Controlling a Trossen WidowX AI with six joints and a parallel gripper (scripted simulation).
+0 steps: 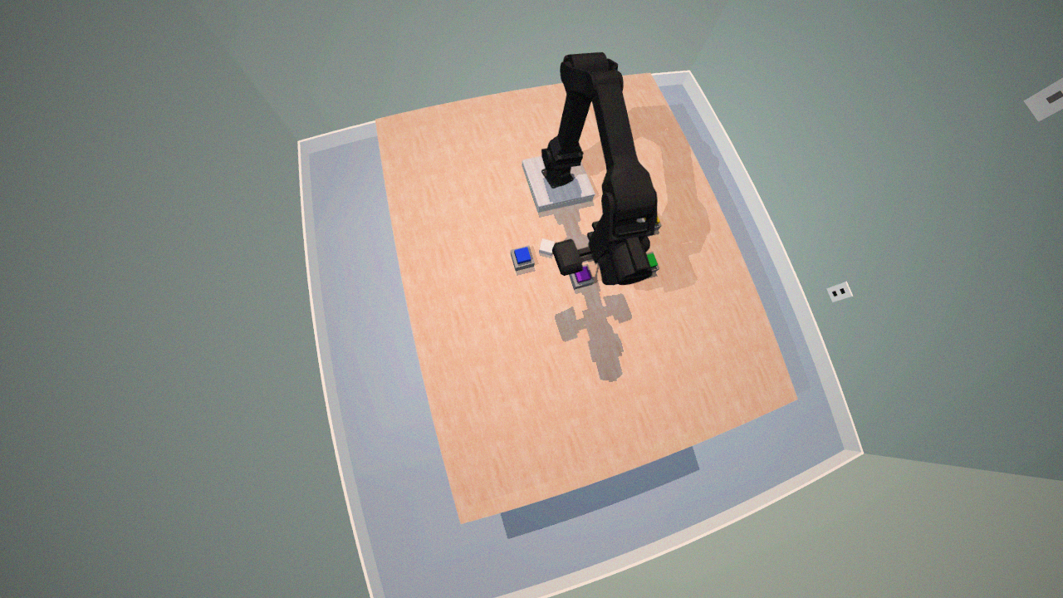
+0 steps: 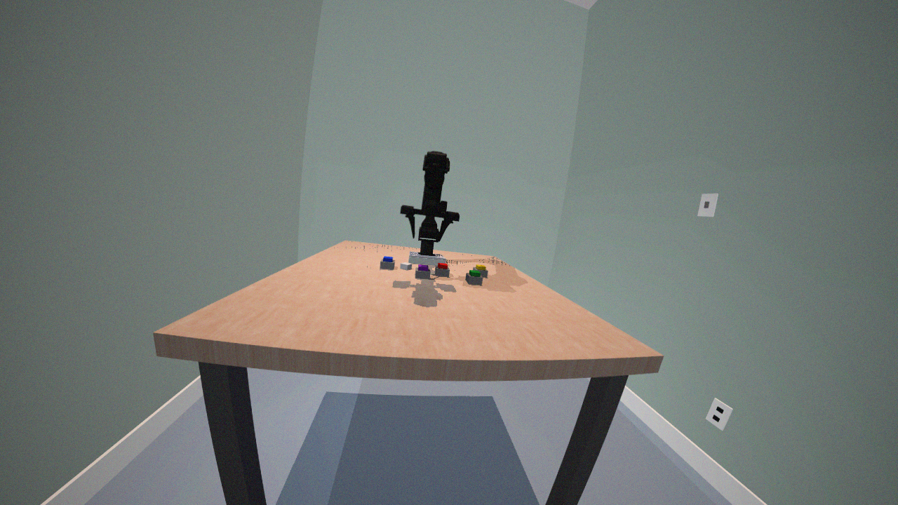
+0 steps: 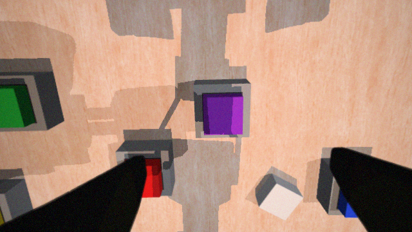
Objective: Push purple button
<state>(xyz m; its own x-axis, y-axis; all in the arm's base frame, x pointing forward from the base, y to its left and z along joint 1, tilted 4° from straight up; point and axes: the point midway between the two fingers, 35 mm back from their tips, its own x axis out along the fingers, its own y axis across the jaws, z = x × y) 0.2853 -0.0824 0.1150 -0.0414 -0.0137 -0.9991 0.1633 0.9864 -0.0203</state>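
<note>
Right now the purple button is 1 cm behind my gripper tip and 10 cm below it. From my gripper tip the other things lie so: blue button 11 cm behind, 10 cm to the right, 10 cm below; then red button 5 cm behind, 9 cm to the left, 10 cm below; then small white block 12 cm behind, 4 cm to the right, 12 cm below.
</note>
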